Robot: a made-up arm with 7 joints.
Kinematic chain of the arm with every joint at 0, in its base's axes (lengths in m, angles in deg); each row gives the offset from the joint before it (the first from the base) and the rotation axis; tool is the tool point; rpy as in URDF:
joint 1: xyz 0 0 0.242 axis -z
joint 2: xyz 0 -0.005 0.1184 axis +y
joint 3: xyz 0 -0.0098 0.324 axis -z
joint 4: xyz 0 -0.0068 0.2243 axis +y
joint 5: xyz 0 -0.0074 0.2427 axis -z
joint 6: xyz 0 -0.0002 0.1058 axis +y
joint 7: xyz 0 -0.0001 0.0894 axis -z
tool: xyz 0 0 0 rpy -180 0 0
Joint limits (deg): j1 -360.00..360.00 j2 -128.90..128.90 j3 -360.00..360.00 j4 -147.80..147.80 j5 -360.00..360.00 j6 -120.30..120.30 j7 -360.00..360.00
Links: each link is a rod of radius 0.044 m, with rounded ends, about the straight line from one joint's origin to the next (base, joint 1, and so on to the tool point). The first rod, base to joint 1, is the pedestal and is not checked.
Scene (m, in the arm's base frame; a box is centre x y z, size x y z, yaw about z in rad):
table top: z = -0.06
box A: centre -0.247 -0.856 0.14 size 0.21 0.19 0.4 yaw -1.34
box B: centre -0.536 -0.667 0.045 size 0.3 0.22 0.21 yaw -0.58
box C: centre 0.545 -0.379 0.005 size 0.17 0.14 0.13 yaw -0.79
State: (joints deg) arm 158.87 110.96 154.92 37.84 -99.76 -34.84 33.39
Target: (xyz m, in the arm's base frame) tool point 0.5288 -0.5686 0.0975
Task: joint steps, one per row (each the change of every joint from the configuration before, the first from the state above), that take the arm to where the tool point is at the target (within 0.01 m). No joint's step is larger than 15 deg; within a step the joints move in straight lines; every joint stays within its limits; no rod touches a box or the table.
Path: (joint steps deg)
1: -9.14 -6.20 -7.82 6.62 0.86 13.92 2.22
2: -9.14 -6.20 -7.81 6.62 0.86 13.92 2.23
3: -9.14 -6.20 -7.82 6.63 0.86 13.93 2.22
4: -9.14 -6.20 -7.81 6.62 0.86 13.92 2.23
5: -9.14 -6.19 -7.82 6.62 0.86 13.92 2.22
6: -9.15 -6.20 -7.82 6.62 0.86 13.92 2.23
7: -5.53 7.87 14.79 -2.55 -0.95 -14.47 -1.91
8: -5.54 7.88 14.79 -2.55 -0.95 -14.47 -1.91
9: -5.54 7.88 14.79 -2.55 -0.95 -14.48 -1.90
10: -5.54 7.87 14.79 -2.55 -0.96 -14.47 -1.91
11: -5.53 7.88 14.79 -2.55 -0.95 -14.47 -1.91
12: -5.54 7.87 14.79 -2.56 -0.95 -14.47 -1.90
13: -5.54 7.88 14.78 -2.55 -0.95 -14.47 -1.91

